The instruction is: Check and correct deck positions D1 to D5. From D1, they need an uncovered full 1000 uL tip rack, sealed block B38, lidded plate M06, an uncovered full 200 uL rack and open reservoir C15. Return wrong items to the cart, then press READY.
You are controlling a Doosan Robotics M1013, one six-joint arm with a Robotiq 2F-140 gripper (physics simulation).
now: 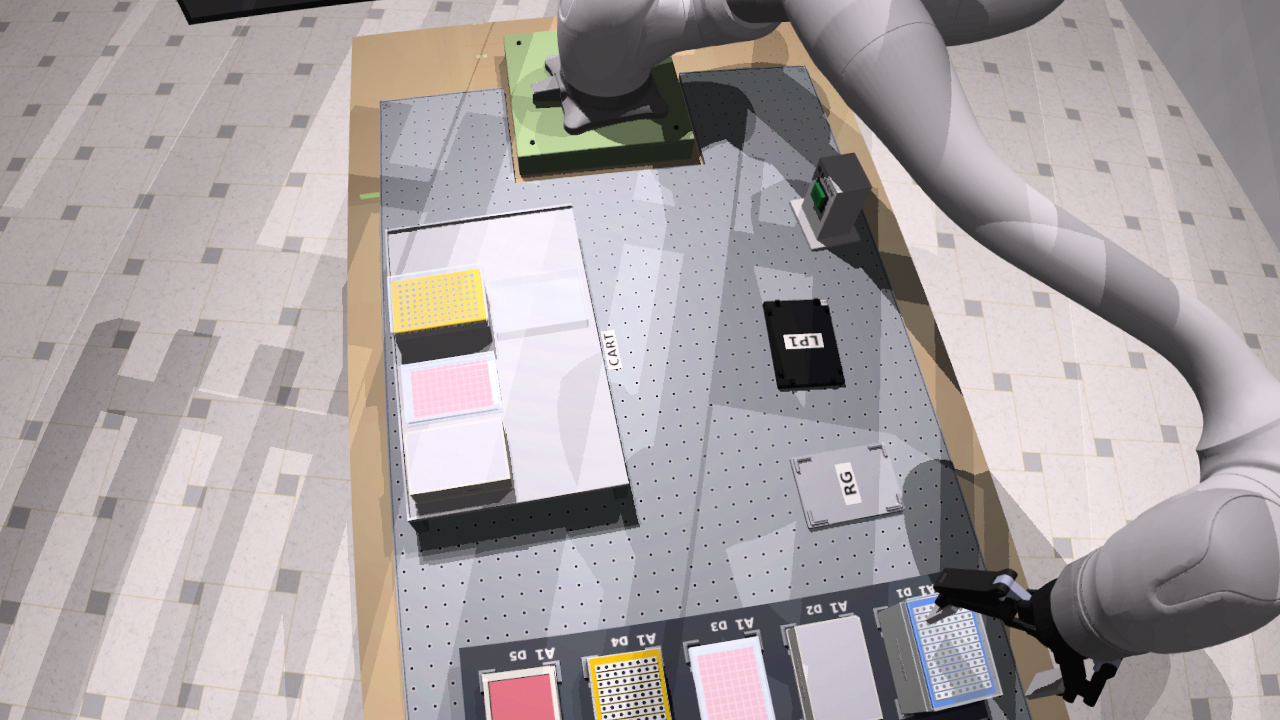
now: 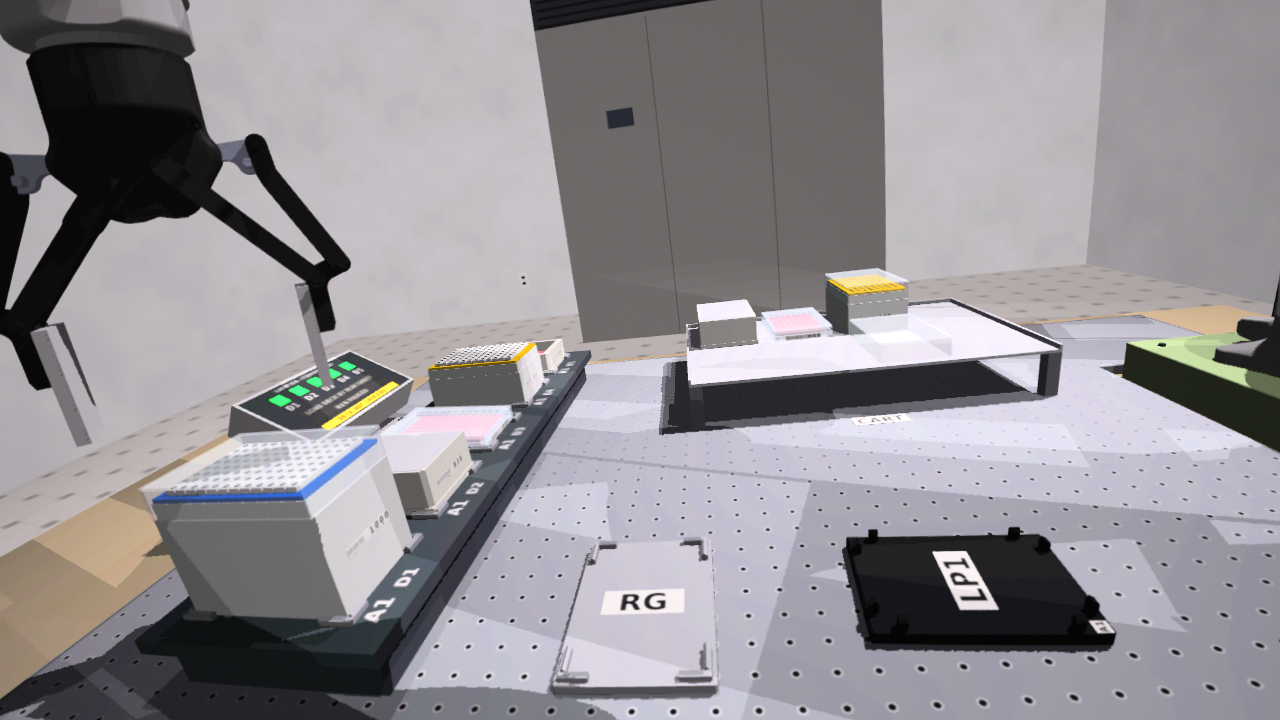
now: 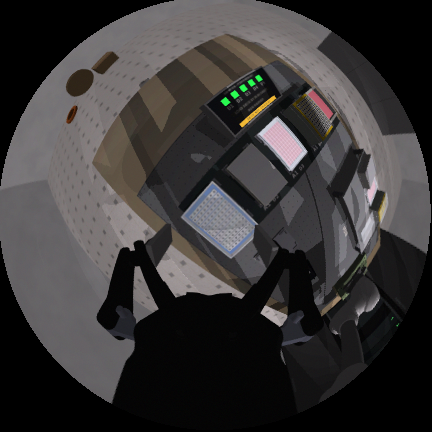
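Where they show: gripper, between the fingertips: [image 1: 983,649] [image 2: 217,407] [image 3: 212,233]; arm's base, origin of its link: [image 1: 605,88] [image 3: 352,280].
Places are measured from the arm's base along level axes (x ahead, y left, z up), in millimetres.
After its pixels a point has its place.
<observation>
My gripper [image 1: 989,649] @(x 1029, y 153, z 157 mm) [image 2: 198,394] @(x 1029, y 153, z 157 mm) [image 3: 212,233] @(x 1029, y 153, z 157 mm) is open and empty, above the D1 rack. That blue-rimmed rack [image 1: 953,653] @(x 1024, y 137, z 114 mm) [image 2: 268,555] [image 3: 217,220] @(x 1027, y 143, z 114 mm), marked 1000, wears a clear cover. A pale block [image 1: 836,667] @(x 996, y 18, z 53 mm) [image 2: 429,470] @(x 944, y 58, z 48 mm) [image 3: 257,175] @(x 1004, y 23, z 53 mm) sits at D2; its label seems to read B38. A pink plate [image 1: 729,680] @(x 972, y -105, z 30 mm) [image 2: 456,425] @(x 973, y -87, z 30 mm) [image 3: 282,142] @(x 995, y -97, z 31 mm) with a clear lid is at D3, its label unreadable. A yellow-rimmed rack [image 1: 629,685] @(x 946, y -224, z 75 mm) [image 2: 483,380] @(x 964, y -183, z 49 mm) [image 3: 314,115] @(x 972, y -224, z 73 mm) at D4 shows tips and no cover. A red-filled reservoir [image 1: 521,698] @(x 926, y -347, z 26 mm) [image 2: 547,353] @(x 901, y -305, z 42 mm) [image 3: 321,102] @(x 955, y -370, z 26 mm) is at D5, apparently open.
The cart [image 1: 554,429] @(x 605, y -229, z 22 mm) [image 2: 984,344] @(x 321, y -170, z 21 mm) holds a covered yellow rack [image 1: 438,300] [image 2: 866,304], a pink plate [image 1: 452,389] @(x 522, y -349, z 38 mm) [image 2: 794,322] @(x 523, y -326, z 38 mm), a white block [image 1: 456,456] @(x 626, y -358, z 63 mm) [image 2: 726,324] @(x 631, y -296, z 55 mm) and a clear cover [image 1: 539,302] @(x 425, y -207, z 47 mm) [image 2: 899,338] @(x 438, y -160, z 46 mm). A status panel [image 2: 322,394] @(x 1130, y -105, z 80 mm) [image 3: 242,100] @(x 1130, y -97, z 79 mm) stands behind the deck.
</observation>
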